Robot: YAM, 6 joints.
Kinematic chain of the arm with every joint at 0, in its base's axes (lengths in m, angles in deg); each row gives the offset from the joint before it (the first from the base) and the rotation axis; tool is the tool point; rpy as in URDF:
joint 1: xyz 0 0 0.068 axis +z
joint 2: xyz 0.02 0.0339 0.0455 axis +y
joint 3: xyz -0.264 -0.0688 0 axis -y
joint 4: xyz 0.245 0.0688 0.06 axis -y
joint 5: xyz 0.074 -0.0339 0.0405 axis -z
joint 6: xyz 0.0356 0 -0.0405 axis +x
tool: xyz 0 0 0 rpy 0 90 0
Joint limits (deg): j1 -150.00..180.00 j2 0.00..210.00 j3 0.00..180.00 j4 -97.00..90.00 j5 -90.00..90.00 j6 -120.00..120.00
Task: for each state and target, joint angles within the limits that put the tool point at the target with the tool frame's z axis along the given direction. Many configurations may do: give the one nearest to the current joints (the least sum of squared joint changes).
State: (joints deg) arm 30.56 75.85 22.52 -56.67 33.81 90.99
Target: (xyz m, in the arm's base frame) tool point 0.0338 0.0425 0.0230 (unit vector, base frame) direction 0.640 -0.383 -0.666
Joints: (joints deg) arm 78.90 105.37 0.13 -5.53 44.57 90.99
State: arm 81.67 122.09 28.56 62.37 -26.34 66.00
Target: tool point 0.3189 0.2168 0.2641 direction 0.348 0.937 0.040
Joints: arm 30.90 98.53 57.47 44.00 -38.69 66.00
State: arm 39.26 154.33 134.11 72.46 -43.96 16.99
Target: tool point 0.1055 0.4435 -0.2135 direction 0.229 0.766 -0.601
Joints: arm 76.84 185.16 101.20 46.98 2.78 16.99
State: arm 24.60 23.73 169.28 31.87 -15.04 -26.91
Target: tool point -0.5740 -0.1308 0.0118 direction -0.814 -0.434 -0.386
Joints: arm 11.95 0.12 179.88 23.78 14.84 -26.91
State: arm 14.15 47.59 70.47 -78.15 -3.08 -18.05
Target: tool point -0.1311 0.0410 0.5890 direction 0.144 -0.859 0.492
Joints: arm -27.72 36.14 115.73 -36.56 43.89 -18.05
